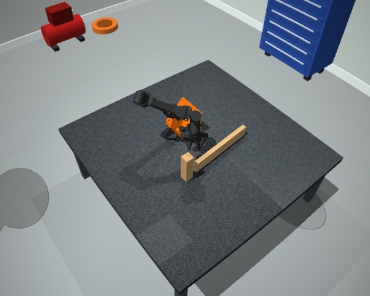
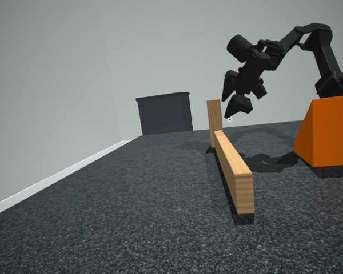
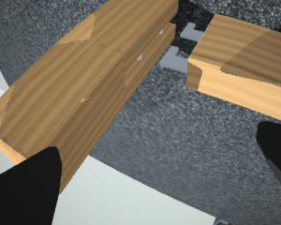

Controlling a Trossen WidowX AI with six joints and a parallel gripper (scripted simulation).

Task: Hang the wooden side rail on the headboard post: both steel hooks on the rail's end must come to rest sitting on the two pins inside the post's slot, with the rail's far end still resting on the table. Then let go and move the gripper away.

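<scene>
My gripper tip is now 40 mm short of the wooden headboard post, 70 mm to the left of it and 70 mm above it.
</scene>
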